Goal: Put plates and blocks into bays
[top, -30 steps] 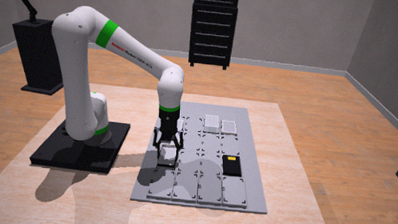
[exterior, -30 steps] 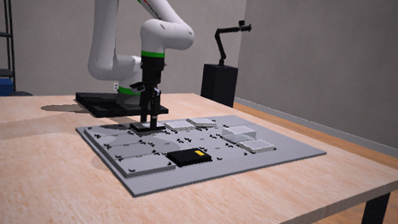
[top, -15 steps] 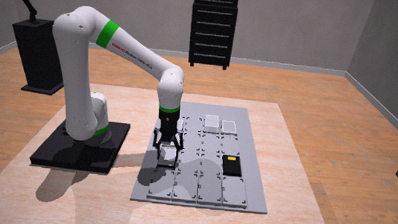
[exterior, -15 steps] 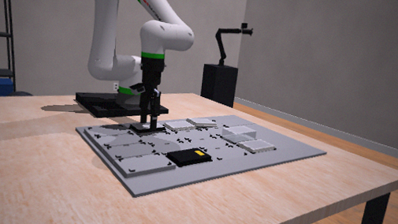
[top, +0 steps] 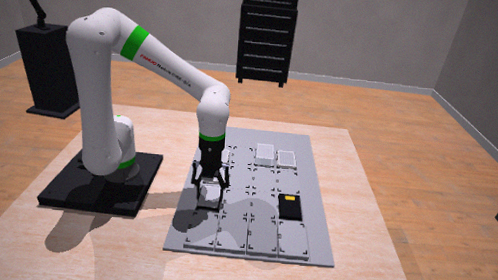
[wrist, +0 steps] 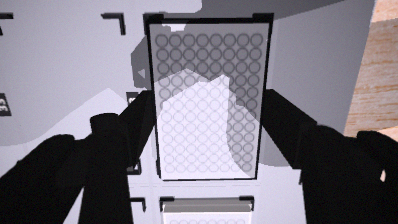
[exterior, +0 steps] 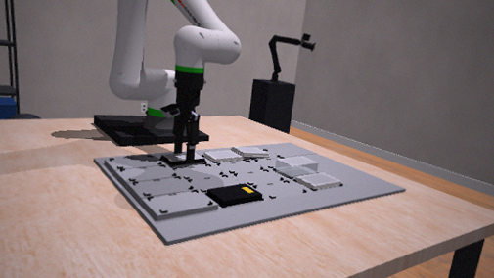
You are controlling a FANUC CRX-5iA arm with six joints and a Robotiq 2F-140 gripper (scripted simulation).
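Now: the sealed 96-well plate 20 mm below my hand. The rest, counted from my hand: pale 96-well plate: 20 mm behind, 160 mm to the left, 30 mm below; bay label 33: 170 mm ahead, 20 mm to the left, 30 mm below; white plate: 30 mm behind, 280 mm to the left, 20 mm below.
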